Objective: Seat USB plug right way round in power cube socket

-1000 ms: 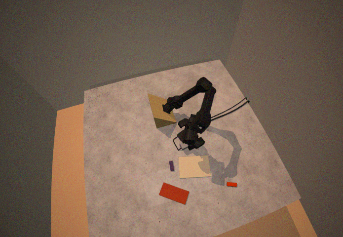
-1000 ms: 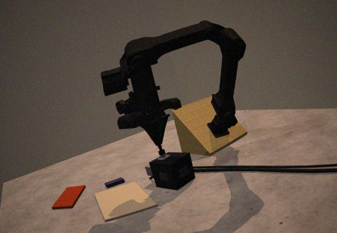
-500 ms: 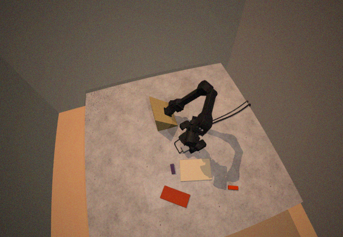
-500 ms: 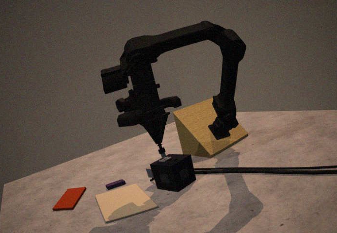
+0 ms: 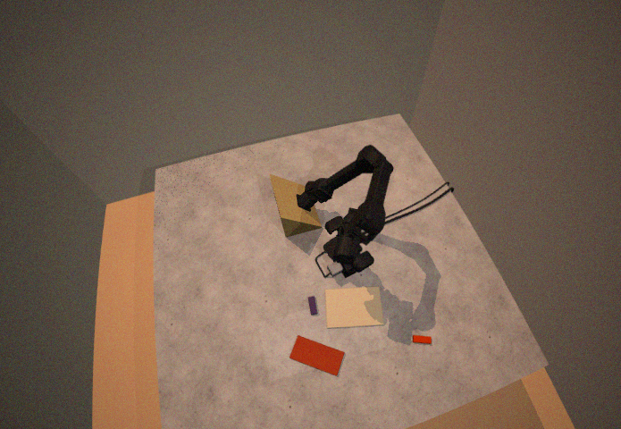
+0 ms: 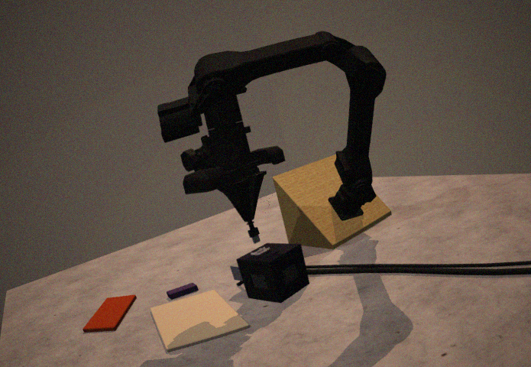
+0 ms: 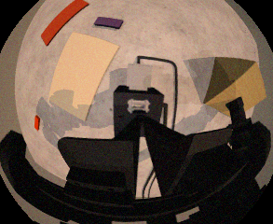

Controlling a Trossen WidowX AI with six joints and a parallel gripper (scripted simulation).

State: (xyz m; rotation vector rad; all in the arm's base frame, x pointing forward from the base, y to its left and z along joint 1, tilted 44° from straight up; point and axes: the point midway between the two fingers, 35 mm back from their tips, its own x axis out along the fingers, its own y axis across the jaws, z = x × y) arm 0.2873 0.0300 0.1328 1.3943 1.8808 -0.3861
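My gripper tip is 20 mm above the black USB plug. From my gripper tip the other things lie so: red plate 290 mm ahead, 150 mm to the right, 130 mm below; then purple block 140 mm to the right, 130 mm below, 120 mm ahead; then cream tile 150 mm ahead, 130 mm below.
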